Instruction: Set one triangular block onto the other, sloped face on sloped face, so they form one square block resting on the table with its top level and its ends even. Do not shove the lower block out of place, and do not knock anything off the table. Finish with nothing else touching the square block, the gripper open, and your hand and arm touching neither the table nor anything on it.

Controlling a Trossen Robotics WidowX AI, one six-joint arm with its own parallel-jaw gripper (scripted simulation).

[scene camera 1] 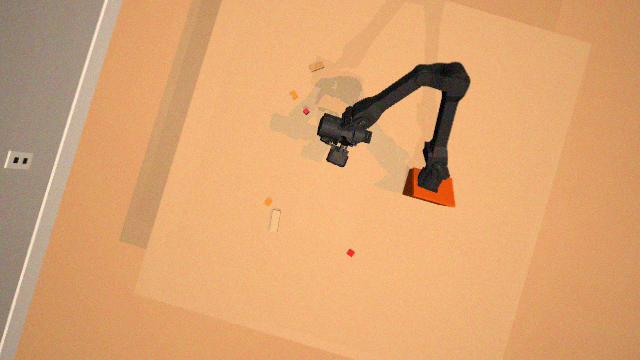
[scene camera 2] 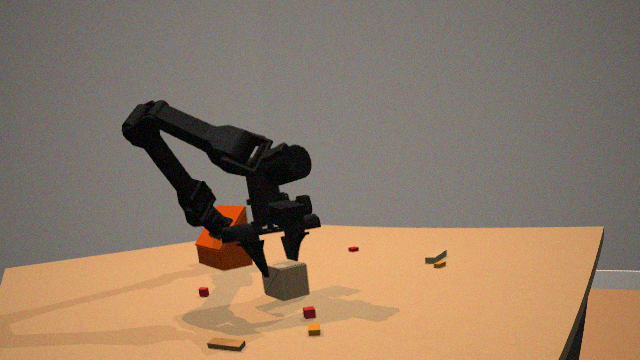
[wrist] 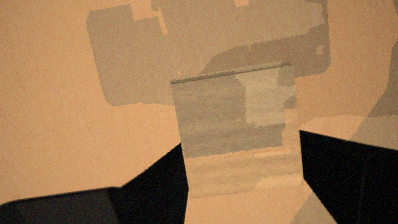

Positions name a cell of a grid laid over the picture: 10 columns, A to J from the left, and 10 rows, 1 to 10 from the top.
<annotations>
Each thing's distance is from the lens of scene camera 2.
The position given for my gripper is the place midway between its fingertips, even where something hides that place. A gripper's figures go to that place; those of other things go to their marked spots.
my gripper (scene camera 2: E8): 77 cm
tan triangular block (scene camera 2: E8): 74 cm
</annotations>
